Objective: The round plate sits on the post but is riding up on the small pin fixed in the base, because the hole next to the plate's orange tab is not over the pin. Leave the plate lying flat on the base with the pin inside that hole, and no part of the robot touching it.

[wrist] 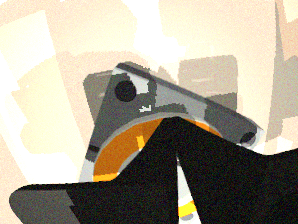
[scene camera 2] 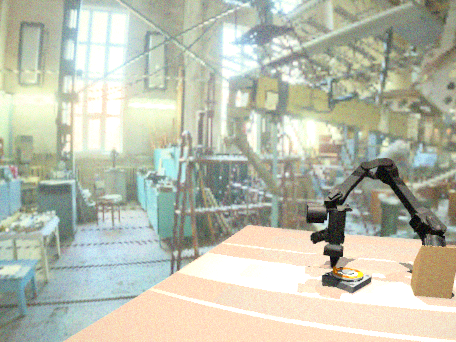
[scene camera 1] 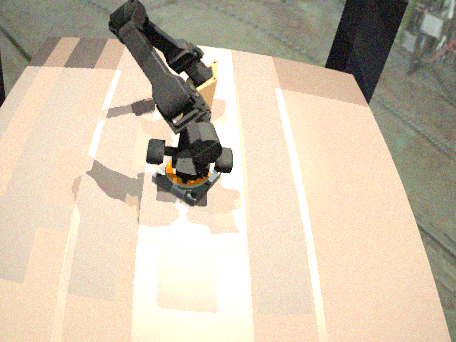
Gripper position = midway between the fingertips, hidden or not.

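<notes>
A base [scene camera 1: 192, 196] is part of what I see, and so is a round plate [wrist: 115, 154]. My gripper is here too: scene camera 1 shows my gripper [scene camera 1: 184, 182], the wrist view has the gripper [wrist: 171, 124], and in scene camera 2 I find the gripper [scene camera 2: 332, 267] as well.
</notes>
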